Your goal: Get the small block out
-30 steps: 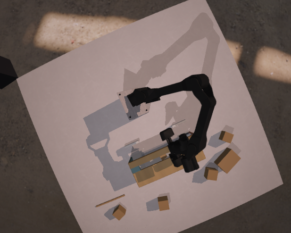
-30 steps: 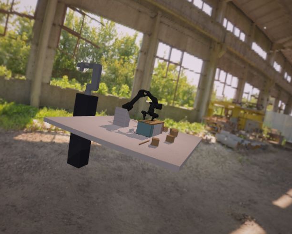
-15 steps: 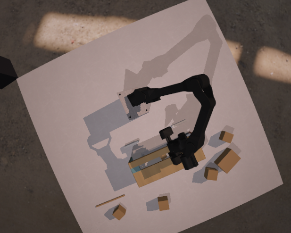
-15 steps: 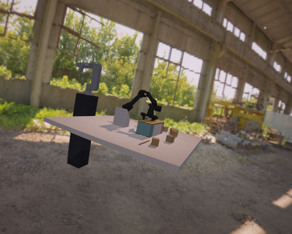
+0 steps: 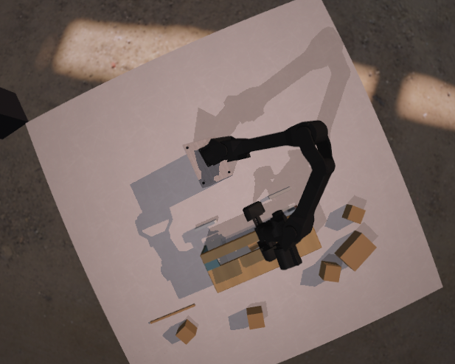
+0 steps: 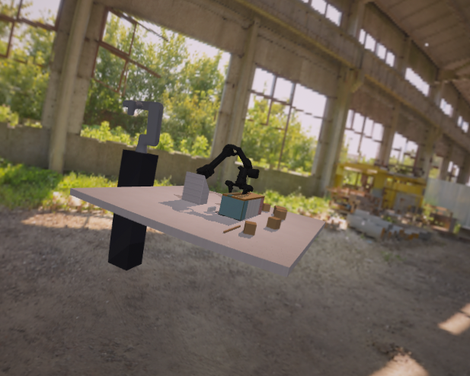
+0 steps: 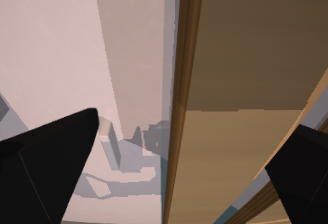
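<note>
Right now the brown block is 4 cm ahead of my gripper tip, 3 cm to the right of it and 1 cm below it. Also, from my gripper tip: thin stick (16 cm ahead, 44 cm to the right, 9 cm below); then box (3 cm ahead, 3 cm below).
</note>
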